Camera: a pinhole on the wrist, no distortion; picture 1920 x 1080 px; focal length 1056.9 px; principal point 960.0 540.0 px. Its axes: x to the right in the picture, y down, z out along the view. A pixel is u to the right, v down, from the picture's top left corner.
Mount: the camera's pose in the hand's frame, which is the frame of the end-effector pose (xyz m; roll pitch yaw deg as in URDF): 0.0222 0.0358 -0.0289 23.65 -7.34 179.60
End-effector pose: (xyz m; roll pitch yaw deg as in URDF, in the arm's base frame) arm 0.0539 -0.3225 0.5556 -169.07 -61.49 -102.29
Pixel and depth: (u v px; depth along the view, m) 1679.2 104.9 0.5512
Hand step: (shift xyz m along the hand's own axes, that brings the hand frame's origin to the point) -0.2939 0.4670 0.4295
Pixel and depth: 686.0 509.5 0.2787
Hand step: 0.1269 0.1542 0.2119
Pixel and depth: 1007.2 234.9 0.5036
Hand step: 0.0537 0.3708 0.3737
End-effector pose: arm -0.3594 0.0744 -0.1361 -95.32 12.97 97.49
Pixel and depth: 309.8 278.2 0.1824
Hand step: 0.1533 0.1494 0.1045
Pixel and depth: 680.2 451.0 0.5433
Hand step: 0.2279 0.2942 0.4281
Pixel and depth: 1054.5 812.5 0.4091
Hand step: 0.0397 0.1032 0.3894
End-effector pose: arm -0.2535 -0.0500 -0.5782 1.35 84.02 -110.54
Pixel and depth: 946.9 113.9 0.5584
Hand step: 0.0859 0.4656 0.3880
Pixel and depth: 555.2 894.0 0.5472
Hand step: 0.3038 0.0855 0.5144
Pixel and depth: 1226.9 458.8 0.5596
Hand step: -0.0528 0.3002 0.4804
